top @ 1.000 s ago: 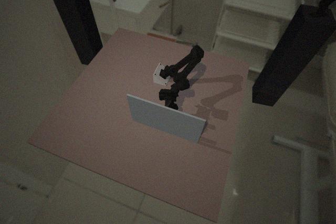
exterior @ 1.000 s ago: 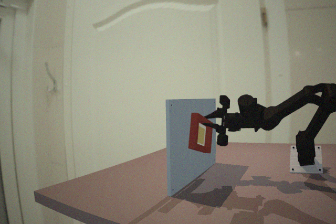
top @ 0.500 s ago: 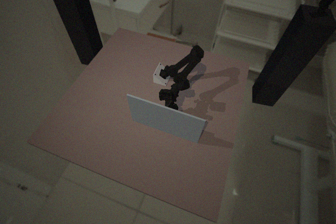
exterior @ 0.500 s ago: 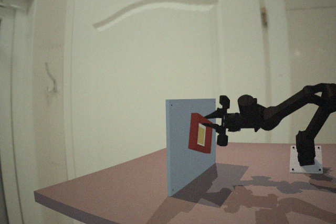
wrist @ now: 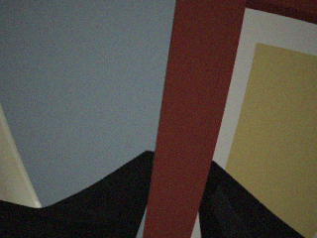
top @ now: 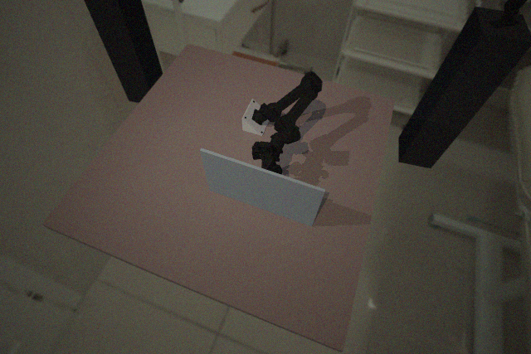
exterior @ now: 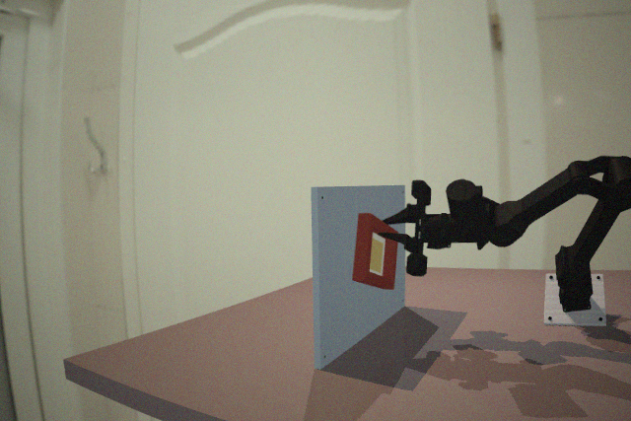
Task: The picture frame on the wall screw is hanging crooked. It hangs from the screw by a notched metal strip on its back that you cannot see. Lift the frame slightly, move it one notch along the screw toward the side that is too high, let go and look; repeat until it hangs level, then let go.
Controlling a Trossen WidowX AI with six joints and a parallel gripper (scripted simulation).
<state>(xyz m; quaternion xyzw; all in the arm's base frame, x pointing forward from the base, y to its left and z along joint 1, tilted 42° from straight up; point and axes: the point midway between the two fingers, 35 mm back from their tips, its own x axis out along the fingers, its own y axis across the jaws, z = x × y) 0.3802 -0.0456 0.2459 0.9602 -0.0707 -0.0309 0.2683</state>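
My gripper tip is now 5 cm above the red picture frame, 2 cm to the right of it and 1 cm short of it. Also, from my gripper tip: wall panel (7 cm below, 2 cm ahead).
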